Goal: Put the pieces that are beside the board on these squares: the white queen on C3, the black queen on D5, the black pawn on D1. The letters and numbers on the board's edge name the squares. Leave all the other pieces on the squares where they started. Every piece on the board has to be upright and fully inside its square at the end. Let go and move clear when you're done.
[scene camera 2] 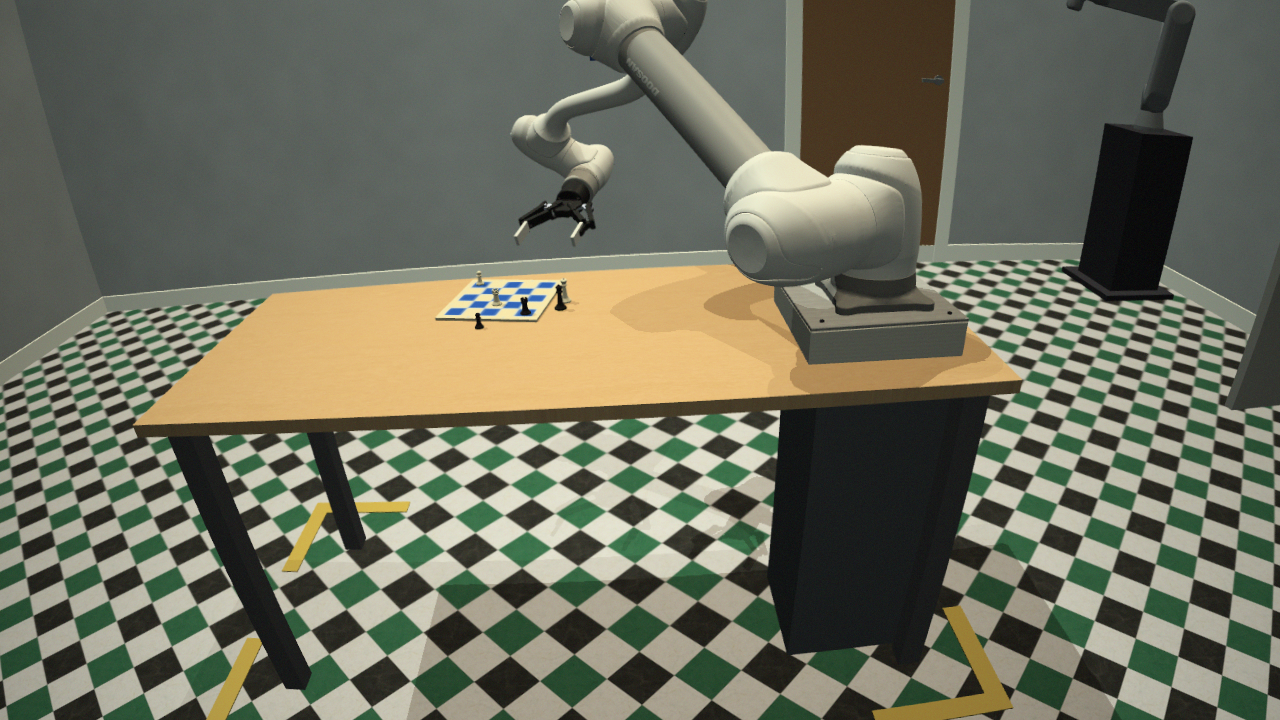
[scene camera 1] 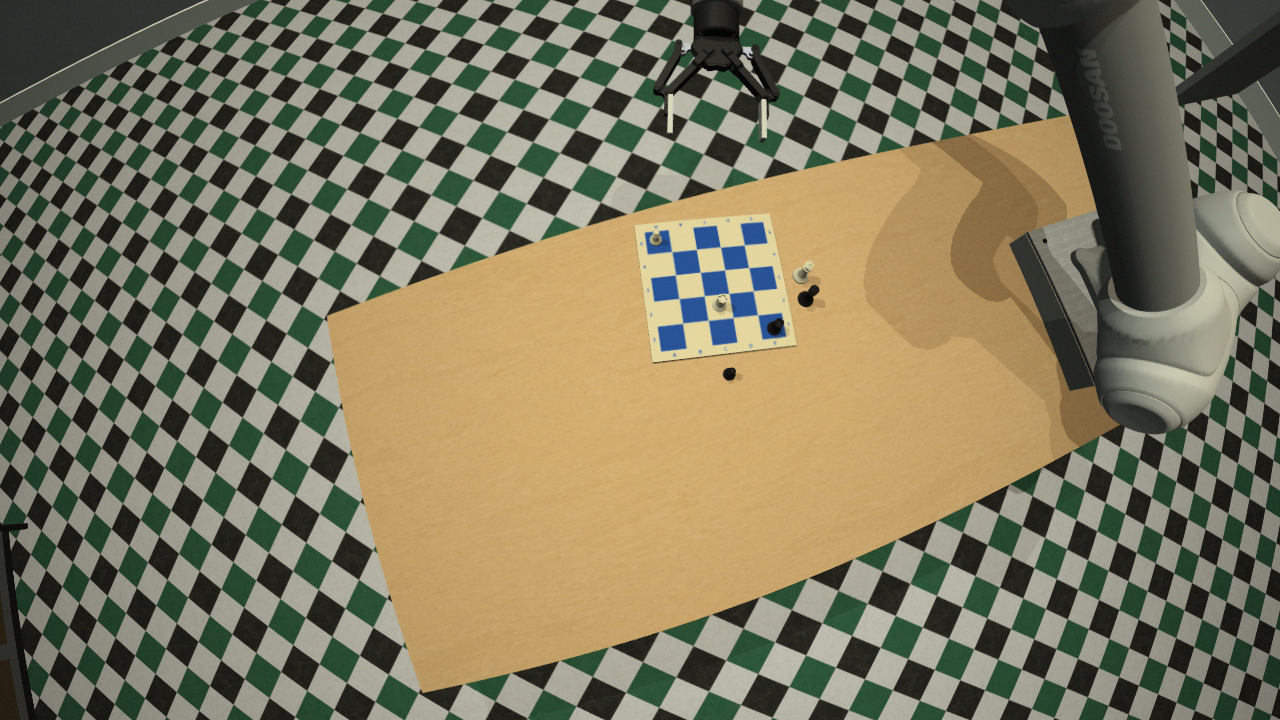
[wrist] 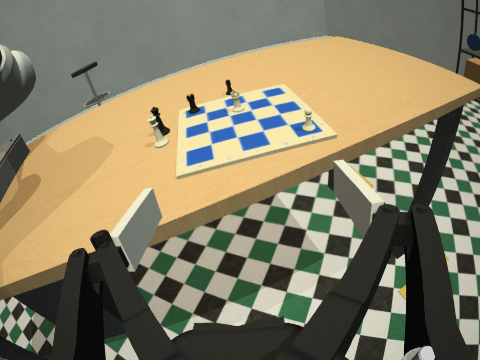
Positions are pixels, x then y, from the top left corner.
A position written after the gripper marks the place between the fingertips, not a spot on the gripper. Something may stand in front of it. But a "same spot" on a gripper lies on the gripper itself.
The gripper shows in scene camera 2, in scene camera 1 and in the wrist view (243, 190). The same spot on the gripper: (scene camera 1: 752, 53) is (scene camera 2: 585, 205).
